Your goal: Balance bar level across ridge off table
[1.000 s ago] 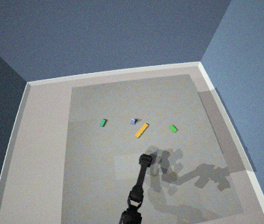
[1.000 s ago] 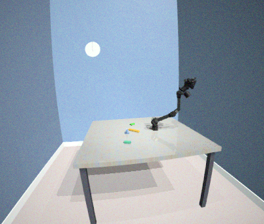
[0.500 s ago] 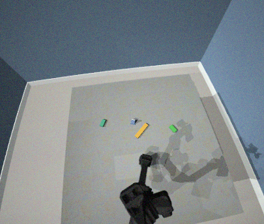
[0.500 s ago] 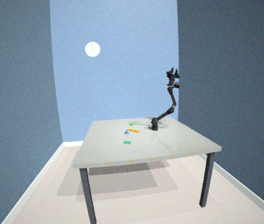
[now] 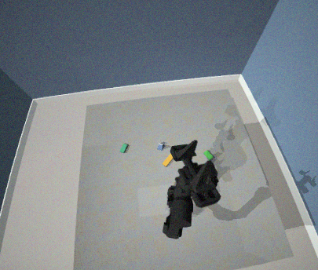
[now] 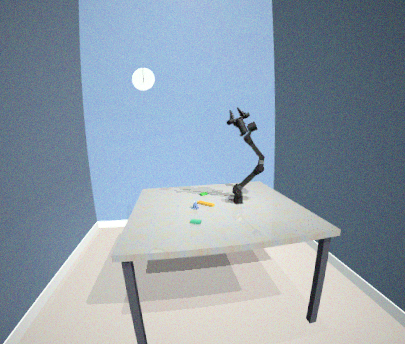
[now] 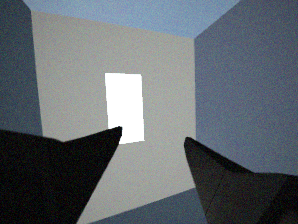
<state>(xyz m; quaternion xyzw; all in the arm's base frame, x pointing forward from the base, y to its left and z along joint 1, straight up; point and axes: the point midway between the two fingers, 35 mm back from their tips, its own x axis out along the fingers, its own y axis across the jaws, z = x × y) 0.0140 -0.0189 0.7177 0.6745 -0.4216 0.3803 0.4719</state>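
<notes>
The yellow bar lies 240 mm ahead of my gripper tip, 10 mm to the left of it and 740 mm below it. From my gripper tip the other things lie so: blue-grey ridge: 330 mm ahead, 70 mm to the left, 720 mm below; teal block: 360 mm ahead, 350 mm to the left, 740 mm below.
</notes>
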